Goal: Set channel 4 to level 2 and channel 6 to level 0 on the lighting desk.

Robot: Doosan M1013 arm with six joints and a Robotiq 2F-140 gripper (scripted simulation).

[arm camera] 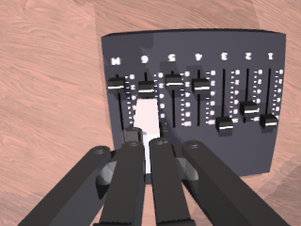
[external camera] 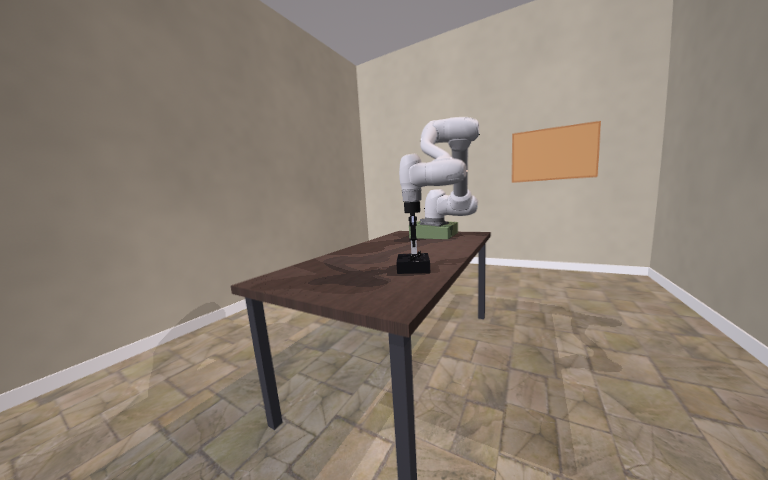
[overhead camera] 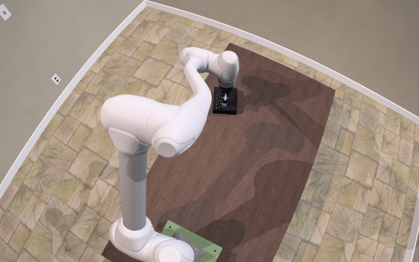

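Right now the channel 5 fader cap is 3 cm to the left of my hand and 3 cm below it. From my hand the other things lie so: channel 4 fader cap (3 cm ahead, 4 cm to the left, 3 cm below); then channel 6 fader cap (1 cm behind, 2 cm to the left, 3 cm below).
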